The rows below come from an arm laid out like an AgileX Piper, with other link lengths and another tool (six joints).
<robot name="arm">
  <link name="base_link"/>
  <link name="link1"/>
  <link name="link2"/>
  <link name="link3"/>
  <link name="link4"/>
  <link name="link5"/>
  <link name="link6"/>
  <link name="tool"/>
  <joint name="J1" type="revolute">
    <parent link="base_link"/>
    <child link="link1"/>
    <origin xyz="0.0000 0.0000 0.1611" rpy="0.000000 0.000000 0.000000"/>
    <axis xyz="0 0 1"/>
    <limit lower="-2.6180" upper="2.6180"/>
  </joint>
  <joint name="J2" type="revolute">
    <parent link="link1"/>
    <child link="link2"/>
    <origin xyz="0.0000 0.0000 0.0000" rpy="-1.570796 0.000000 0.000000"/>
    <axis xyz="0 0 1"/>
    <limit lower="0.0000" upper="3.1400"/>
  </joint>
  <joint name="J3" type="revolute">
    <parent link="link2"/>
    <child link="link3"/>
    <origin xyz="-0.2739 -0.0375 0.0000" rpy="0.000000 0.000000 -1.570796"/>
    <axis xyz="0 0 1"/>
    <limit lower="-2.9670" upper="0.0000"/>
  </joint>
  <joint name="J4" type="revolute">
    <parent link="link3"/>
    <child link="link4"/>
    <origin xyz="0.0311 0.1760 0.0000" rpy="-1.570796 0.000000 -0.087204"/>
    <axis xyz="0 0 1"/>
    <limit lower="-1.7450" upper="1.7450"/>
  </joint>
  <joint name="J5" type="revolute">
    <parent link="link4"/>
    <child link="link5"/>
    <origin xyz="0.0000 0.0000 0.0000" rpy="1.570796 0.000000 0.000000"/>
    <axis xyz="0 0 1"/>
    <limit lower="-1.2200" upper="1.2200"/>
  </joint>
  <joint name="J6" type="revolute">
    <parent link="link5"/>
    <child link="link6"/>
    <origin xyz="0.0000 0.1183 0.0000" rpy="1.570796 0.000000 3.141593"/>
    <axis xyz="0 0 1"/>
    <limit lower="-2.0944" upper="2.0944"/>
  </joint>
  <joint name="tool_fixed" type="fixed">
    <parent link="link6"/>
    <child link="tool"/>
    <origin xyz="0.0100 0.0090 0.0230" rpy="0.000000 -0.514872 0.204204"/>
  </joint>
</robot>
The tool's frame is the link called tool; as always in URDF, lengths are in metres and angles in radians.
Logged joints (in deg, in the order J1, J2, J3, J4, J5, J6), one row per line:
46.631 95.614 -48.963 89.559 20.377 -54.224
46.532 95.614 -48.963 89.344 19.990 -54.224
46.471 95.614 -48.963 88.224 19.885 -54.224
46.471 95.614 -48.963 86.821 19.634 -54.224
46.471 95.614 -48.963 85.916 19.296 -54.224
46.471 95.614 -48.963 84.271 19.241 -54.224
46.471 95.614 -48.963 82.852 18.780 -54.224
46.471 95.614 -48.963 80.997 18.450 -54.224
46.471 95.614 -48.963 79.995 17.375 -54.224
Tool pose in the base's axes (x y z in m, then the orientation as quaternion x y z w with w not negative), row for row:
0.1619 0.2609 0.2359 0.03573 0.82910 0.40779 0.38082
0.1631 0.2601 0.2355 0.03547 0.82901 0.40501 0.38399
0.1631 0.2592 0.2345 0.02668 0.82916 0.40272 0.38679
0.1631 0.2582 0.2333 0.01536 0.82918 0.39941 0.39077
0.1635 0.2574 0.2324 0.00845 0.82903 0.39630 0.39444
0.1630 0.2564 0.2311 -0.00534 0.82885 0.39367 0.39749
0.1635 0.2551 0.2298 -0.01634 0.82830 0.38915 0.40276
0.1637 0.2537 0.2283 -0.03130 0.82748 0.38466 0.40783
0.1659 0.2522 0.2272 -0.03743 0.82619 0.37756 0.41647
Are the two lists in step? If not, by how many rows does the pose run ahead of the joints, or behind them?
They are in step.
